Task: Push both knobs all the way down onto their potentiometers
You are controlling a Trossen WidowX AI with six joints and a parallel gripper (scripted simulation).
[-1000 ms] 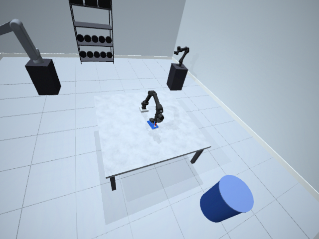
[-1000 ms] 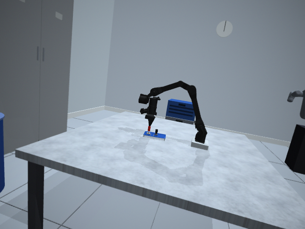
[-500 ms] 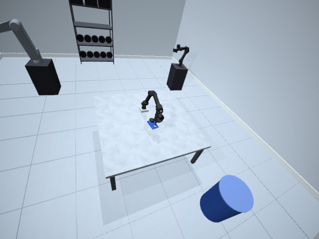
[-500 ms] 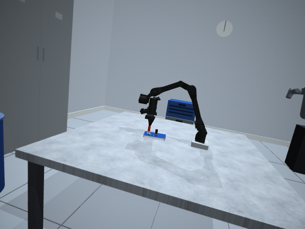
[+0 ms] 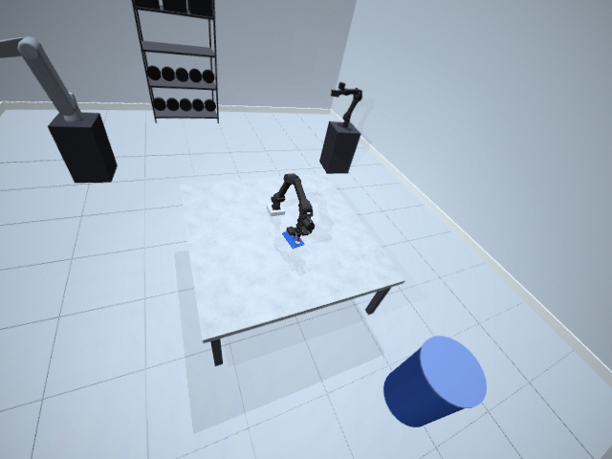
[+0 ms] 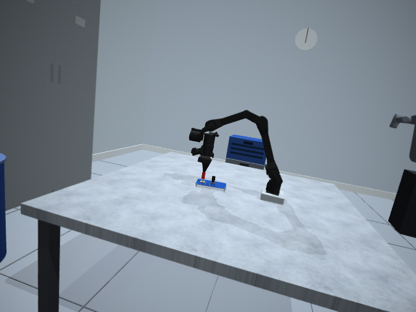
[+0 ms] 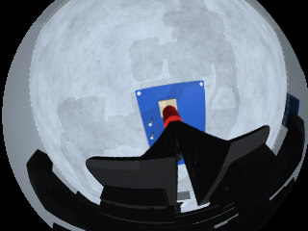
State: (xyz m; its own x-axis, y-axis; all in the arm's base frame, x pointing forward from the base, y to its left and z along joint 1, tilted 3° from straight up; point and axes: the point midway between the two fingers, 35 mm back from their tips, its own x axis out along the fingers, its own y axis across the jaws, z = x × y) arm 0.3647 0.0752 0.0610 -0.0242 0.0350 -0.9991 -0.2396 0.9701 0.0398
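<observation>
The red knob is 20 mm below my gripper tip. Round my gripper tip: black knob: 50 mm behind, 20 mm below, 10 mm to the right.
</observation>
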